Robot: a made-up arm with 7 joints. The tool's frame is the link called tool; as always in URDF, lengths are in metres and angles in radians. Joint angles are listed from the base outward. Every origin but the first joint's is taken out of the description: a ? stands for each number. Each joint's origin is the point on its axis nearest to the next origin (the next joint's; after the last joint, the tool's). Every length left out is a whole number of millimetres.
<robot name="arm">
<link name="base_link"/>
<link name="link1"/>
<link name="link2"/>
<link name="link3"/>
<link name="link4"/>
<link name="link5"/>
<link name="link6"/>
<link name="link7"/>
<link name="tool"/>
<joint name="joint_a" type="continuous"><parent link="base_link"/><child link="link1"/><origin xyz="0.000 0.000 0.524" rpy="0.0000 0.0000 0.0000"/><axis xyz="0 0 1"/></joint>
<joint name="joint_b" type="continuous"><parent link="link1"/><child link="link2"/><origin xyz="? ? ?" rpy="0.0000 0.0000 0.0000"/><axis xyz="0 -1 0"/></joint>
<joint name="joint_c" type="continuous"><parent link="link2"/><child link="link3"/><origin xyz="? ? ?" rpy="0.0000 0.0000 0.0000"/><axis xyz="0 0 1"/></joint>
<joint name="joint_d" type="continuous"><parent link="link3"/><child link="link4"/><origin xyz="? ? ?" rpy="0.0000 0.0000 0.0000"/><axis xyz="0 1 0"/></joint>
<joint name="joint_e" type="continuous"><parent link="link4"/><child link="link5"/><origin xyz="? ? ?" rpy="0.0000 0.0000 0.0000"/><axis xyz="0 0 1"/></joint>
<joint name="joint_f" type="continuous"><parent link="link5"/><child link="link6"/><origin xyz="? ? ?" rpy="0.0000 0.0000 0.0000"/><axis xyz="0 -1 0"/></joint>
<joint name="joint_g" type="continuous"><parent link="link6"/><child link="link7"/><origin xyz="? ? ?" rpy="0.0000 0.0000 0.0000"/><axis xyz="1 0 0"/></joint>
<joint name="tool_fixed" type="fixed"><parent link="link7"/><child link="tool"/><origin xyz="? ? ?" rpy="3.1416 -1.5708 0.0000"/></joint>
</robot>
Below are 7 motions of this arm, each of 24 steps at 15 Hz.
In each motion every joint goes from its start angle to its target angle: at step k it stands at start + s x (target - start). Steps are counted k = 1, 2, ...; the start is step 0. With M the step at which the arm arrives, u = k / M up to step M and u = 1 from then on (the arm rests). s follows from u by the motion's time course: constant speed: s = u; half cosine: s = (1 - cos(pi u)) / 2; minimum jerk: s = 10 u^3 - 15 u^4 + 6 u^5.
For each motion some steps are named. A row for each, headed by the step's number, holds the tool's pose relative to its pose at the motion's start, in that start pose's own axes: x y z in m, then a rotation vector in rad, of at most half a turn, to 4 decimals.
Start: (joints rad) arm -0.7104 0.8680 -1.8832 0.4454 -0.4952 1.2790 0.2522
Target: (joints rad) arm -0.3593 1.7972 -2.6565 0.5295 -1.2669 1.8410 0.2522
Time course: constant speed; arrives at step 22
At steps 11, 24:
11: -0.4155 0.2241 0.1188 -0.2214 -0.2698 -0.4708
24: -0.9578 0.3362 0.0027 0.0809 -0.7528 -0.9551

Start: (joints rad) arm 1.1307 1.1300 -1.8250 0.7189 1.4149 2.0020 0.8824
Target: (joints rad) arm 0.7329 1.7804 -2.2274 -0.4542 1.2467 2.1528 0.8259
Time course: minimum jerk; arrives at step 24
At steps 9, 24:
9: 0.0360 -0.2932 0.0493 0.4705 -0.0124 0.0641
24: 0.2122 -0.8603 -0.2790 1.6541 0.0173 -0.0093

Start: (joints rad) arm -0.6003 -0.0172 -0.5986 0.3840 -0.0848 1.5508 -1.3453
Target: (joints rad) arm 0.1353 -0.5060 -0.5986 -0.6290 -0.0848 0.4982 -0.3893
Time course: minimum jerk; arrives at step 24
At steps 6, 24:
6: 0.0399 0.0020 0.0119 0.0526 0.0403 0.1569
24: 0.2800 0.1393 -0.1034 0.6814 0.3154 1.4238

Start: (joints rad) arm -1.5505 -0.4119 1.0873 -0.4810 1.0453 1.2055 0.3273
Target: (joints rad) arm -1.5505 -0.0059 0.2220 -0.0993 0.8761 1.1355 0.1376
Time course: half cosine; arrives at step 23
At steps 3, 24:
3: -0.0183 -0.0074 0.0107 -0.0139 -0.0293 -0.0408
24: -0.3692 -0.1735 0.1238 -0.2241 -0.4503 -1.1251

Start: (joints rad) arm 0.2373 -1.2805 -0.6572 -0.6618 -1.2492 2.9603 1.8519
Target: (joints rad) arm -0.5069 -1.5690 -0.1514 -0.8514 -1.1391 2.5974 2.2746
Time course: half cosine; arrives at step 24
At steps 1, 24:
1: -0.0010 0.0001 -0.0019 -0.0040 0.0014 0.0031
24: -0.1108 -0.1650 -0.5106 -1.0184 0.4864 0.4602

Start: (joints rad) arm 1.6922 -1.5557 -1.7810 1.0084 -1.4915 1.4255 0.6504
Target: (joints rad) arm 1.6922 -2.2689 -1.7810 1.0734 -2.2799 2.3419 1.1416
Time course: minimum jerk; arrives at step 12
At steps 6, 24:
6: 0.1292 -0.2952 -0.2057 0.4214 0.4407 -0.4669
24: 0.0955 -0.5350 -0.4050 0.9461 0.4609 -1.0155

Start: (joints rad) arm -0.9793 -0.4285 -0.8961 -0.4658 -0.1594 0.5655 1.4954
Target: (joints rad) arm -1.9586 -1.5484 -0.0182 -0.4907 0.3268 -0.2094 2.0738
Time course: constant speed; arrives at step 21
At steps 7, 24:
7: -0.1846 0.3293 0.2630 -0.6458 -0.2490 0.1710
24: -0.0281 1.3788 0.1677 -2.0968 0.0505 0.9566

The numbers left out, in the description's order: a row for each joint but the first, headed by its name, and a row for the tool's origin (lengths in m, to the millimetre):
joint_b: 0.000 -0.076 0.000
joint_c: 0.000 0.000 0.478
joint_d: 0.029 0.072 0.000
joint_e: -0.022 0.000 0.510
joint_f: 0.000 -0.136 0.000
joint_g: 0.018 0.000 0.134
tool: 0.000 0.000 0.000

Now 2 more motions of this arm.
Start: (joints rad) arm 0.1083 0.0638 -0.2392 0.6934 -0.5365 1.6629 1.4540
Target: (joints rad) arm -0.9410 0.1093 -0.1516 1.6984 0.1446 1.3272 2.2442
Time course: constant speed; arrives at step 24
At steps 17, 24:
17: 0.1335 0.4015 -0.1522 -0.9527 0.5314 0.5778
24: 0.2286 0.4772 -0.3649 -1.1292 1.0894 0.8388

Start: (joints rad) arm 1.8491 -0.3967 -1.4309 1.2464 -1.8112 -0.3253 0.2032
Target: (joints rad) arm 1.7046 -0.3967 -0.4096 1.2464 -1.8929 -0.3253 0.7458
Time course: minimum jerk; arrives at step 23
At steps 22, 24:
22: -0.2845 0.2123 -0.3041 0.6336 0.5982 0.6078
24: -0.2848 0.2125 -0.3042 0.6342 0.5985 0.6082

